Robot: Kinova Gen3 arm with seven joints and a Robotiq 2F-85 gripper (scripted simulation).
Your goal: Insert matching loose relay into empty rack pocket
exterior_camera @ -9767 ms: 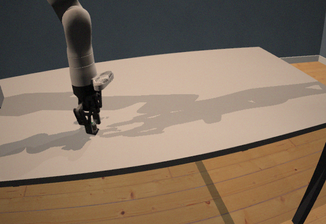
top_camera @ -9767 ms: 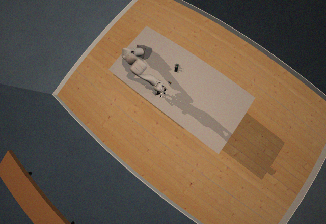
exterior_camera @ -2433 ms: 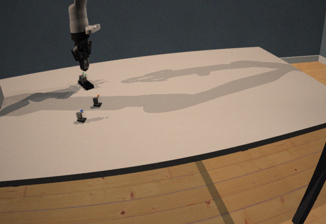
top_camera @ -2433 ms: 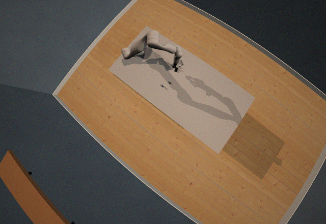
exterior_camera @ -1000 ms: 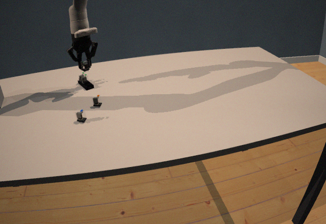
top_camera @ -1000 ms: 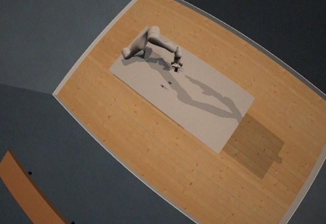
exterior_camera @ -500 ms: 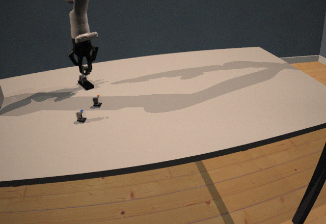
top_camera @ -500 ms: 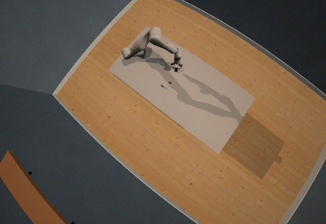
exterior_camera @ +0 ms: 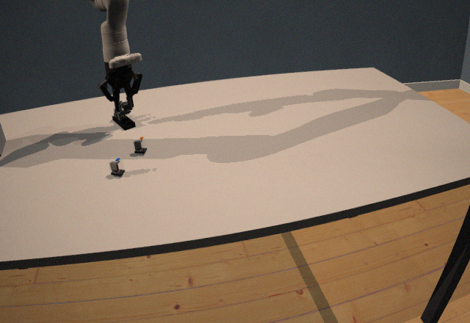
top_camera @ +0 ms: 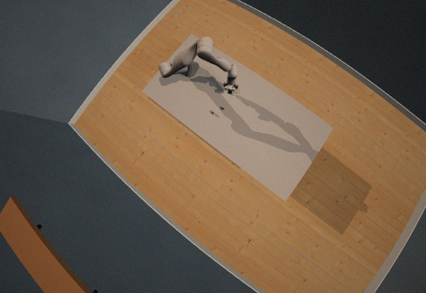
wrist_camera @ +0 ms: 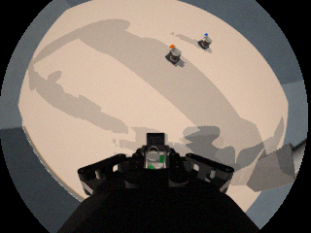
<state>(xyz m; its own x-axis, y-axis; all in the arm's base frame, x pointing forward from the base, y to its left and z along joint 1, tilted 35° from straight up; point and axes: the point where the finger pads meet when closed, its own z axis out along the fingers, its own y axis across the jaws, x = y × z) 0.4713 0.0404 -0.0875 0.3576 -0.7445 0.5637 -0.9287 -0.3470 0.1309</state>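
The black rack lies 1 cm behind my hand, 3 cm to the left of it and 6 cm below it.
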